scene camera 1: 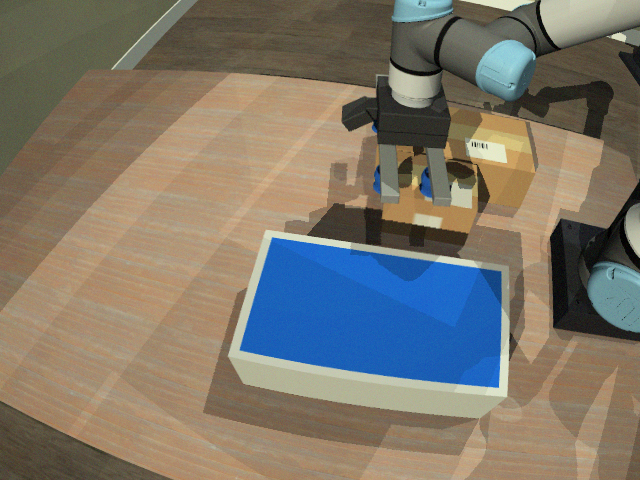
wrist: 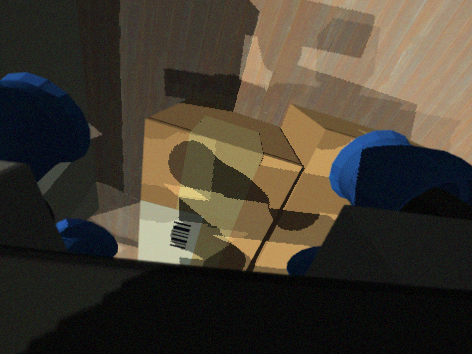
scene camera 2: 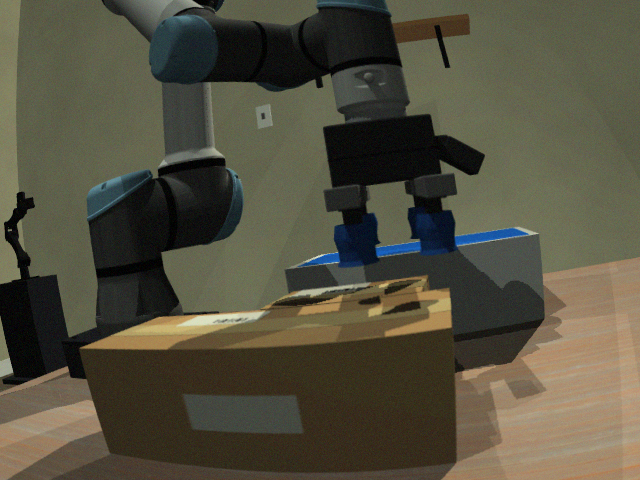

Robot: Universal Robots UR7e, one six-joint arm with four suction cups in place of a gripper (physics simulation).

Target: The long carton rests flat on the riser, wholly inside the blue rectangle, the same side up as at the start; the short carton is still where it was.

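Places are measured from the arm's base along level axes (x left, y back, z up), in centimetres.
Pixels of known places: hand, its tool point: [scene camera 1: 405, 156] [wrist: 209, 210] [scene camera 2: 397, 247].
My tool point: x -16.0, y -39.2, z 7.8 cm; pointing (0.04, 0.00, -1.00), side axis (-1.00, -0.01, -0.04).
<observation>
Behind a point stands the place of what it marks.
The long carton [scene camera 1: 509, 180] {z 0.9, x -19.3, y -18.2 cm} [scene camera 2: 336, 377] {z 1.6, x -36.0, y -34.3 cm} [wrist: 312, 160] {z 4.0, x -21.9, y -41.4 cm} lies flat on the table at the back. The short carton [scene camera 1: 449, 219] {z 0.3, x -9.6, y -31.1 cm} [scene camera 2: 336, 295] {z 4.1, x -16.4, y -32.7 cm} [wrist: 280, 180] {z 4.0, x -20.3, y -39.6 cm} lies flat beside it, on the riser side, with a narrow dark line between them. My gripper [scene camera 1: 402, 181] [scene camera 2: 397, 237] {z 7.8, x -16.0, y -39.2 cm} [wrist: 210, 195] {z 7.8, x -16.0, y -39.2 cm} hangs above the cartons with its blue cups pointing down. It is open, with suction off, and holds nothing; in scene camera 2 the cups stand clear above the carton tops. The pale riser [scene camera 1: 361, 382] {z 5.2, x 20.1, y -45.2 cm} [scene camera 2: 496, 289] {z -0.9, x -0.9, y -52.4 cm} carries the blue rectangle [scene camera 1: 361, 320] {z 5.7, x 11.7, y -45.6 cm} [scene camera 2: 491, 237] {z 5.7, x 4.5, y -53.5 cm}, which bears no carton. The gripper hides part of both cartons in scene camera 1.
The cartons stand close behind the riser's raised rim. The arm's black base [scene camera 1: 573, 310] {z 0.1, x 7.0, y -10.5 cm} is on the table [scene camera 1: 155, 232] {z -6.3, x -8.6, y -83.4 cm} to the right of the riser. A black pedestal [scene camera 2: 36, 325] with a small dark arm stands at the left in scene camera 2.
</observation>
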